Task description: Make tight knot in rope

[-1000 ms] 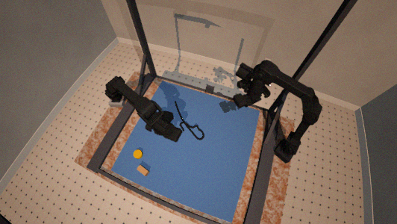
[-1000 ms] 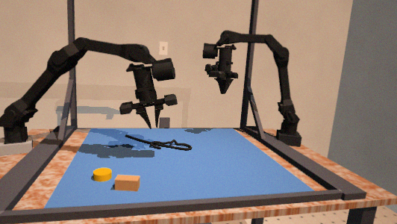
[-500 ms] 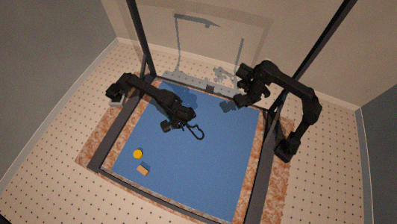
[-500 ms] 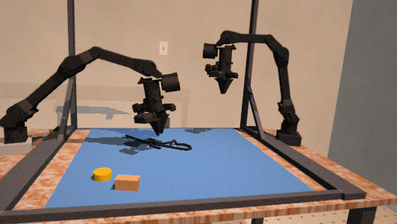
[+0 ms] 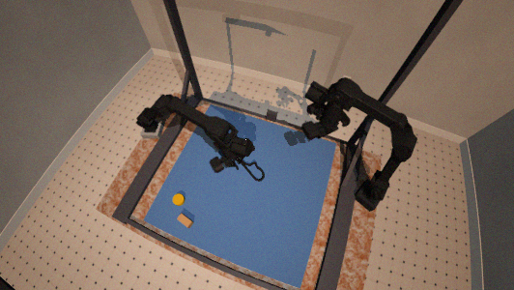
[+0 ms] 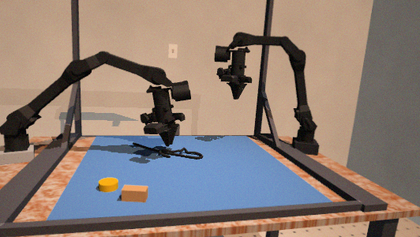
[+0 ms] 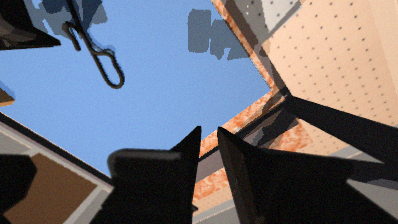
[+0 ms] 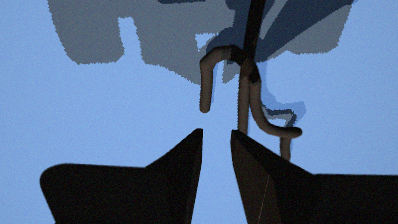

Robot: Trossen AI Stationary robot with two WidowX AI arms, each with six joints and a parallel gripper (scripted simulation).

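Right now the blue mat is 8 cm below my right hand, 6 cm to the left of it and 5 cm ahead of it. From my right hand the other things lie so: yellow disc 23 cm ahead, 19 cm to the right, 7 cm below; orange block 30 cm ahead, 12 cm to the right, 6 cm below.
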